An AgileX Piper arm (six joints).
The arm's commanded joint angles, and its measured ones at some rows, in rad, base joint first. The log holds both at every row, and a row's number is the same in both.
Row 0, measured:
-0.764, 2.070, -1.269, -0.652, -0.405, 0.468
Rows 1 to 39, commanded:
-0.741, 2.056, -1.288, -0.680, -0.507, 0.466
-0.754, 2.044, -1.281, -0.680, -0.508, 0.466
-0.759, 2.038, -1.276, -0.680, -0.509, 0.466
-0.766, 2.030, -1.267, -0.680, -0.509, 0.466
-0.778, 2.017, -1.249, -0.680, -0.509, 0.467
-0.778, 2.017, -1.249, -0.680, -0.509, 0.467
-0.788, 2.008, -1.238, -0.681, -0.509, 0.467
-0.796, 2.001, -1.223, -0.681, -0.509, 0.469
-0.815, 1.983, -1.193, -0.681, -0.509, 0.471
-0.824, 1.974, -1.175, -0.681, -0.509, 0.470
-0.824, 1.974, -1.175, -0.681, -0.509, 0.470
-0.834, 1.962, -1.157, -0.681, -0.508, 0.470
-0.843, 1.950, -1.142, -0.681, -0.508, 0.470
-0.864, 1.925, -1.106, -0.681, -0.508, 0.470
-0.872, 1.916, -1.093, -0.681, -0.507, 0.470
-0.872, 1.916, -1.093, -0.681, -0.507, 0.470
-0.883, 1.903, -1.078, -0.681, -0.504, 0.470
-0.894, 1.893, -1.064, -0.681, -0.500, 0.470
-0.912, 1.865, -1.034, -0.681, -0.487, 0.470
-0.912, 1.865, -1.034, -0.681, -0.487, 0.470
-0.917, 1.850, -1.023, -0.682, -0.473, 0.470
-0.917, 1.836, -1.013, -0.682, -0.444, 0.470
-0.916, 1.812, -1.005, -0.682, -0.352, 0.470
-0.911, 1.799, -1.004, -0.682, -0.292, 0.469
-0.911, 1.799, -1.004, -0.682, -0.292, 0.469
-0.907, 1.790, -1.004, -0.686, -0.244, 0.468
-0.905, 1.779, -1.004, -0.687, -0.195, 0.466
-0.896, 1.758, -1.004, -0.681, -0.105, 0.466
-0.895, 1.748, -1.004, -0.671, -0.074, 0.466
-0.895, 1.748, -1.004, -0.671, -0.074, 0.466
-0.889, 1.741, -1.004, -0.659, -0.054, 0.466
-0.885, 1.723, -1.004, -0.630, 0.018, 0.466
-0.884, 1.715, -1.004, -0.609, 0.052, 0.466
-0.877, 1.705, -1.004, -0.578, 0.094, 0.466
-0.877, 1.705, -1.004, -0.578, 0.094, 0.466
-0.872, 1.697, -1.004, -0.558, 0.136, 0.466
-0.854, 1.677, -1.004, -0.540, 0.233, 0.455
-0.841, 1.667, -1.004, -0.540, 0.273, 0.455
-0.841, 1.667, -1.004, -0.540, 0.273, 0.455
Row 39, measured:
-0.865, 1.701, -1.008, -0.565, 0.151, 0.468
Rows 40 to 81, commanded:
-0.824, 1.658, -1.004, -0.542, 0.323, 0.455
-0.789, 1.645, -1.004, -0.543, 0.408, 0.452
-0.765, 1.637, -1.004, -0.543, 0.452, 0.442
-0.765, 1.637, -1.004, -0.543, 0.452, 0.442
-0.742, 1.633, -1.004, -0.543, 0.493, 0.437
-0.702, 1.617, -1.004, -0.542, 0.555, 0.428
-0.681, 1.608, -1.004, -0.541, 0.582, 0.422
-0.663, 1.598, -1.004, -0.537, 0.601, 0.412
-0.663, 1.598, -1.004, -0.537, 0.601, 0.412
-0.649, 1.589, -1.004, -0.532, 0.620, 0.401
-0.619, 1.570, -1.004, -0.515, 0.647, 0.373
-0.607, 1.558, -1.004, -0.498, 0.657, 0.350
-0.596, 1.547, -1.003, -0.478, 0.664, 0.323
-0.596, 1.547, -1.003, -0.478, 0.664, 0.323
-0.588, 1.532, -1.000, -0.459, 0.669, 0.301
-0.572, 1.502, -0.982, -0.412, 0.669, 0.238
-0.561, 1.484, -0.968, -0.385, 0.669, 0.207
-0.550, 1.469, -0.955, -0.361, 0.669, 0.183
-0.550, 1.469, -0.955, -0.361, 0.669, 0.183
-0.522, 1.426, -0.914, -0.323, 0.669, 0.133
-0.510, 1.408, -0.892, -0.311, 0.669, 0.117
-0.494, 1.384, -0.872, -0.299, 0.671, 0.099
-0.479, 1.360, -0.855, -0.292, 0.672, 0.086
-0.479, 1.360, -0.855, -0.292, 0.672, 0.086
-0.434, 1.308, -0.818, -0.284, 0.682, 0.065
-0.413, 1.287, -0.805, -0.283, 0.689, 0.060
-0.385, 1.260, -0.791, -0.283, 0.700, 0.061
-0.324, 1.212, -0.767, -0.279, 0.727, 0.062
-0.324, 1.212, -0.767, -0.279, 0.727, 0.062
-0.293, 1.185, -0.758, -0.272, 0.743, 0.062
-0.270, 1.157, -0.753, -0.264, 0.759, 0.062
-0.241, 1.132, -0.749, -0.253, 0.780, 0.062
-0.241, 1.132, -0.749, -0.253, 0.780, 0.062
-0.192, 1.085, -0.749, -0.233, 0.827, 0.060
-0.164, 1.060, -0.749, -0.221, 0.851, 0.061
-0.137, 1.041, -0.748, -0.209, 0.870, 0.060
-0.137, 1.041, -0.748, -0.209, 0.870, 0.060
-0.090, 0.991, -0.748, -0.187, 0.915, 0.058
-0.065, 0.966, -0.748, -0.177, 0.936, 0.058
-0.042, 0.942, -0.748, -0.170, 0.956, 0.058
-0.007, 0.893, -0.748, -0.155, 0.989, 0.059
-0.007, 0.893, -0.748, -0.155, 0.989, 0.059
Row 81, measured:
-0.049, 0.956, -0.752, -0.174, 0.935, 0.066
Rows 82 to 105, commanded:
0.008, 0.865, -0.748, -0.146, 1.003, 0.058
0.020, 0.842, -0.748, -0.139, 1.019, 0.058
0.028, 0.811, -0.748, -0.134, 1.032, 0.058
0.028, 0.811, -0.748, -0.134, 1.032, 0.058
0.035, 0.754, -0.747, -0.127, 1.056, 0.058
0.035, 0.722, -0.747, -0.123, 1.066, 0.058
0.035, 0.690, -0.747, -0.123, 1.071, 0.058
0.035, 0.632, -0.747, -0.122, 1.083, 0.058
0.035, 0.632, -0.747, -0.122, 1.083, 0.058
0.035, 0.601, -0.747, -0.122, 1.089, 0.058
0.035, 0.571, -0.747, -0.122, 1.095, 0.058
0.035, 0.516, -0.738, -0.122, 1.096, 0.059
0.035, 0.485, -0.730, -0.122, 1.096, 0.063
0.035, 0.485, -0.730, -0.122, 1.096, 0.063
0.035, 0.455, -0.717, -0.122, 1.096, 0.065
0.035, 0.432, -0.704, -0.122, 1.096, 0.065
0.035, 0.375, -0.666, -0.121, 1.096, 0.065
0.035, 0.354, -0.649, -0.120, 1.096, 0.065
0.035, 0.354, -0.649, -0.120, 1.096, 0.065
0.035, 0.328, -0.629, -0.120, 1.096, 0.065
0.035, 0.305, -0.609, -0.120, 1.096, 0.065
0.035, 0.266, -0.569, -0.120, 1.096, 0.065
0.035, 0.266, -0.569, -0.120, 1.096, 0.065
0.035, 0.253, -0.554, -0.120, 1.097, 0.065
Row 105, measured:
0.031, 0.297, -0.595, -0.123, 1.098, 0.064
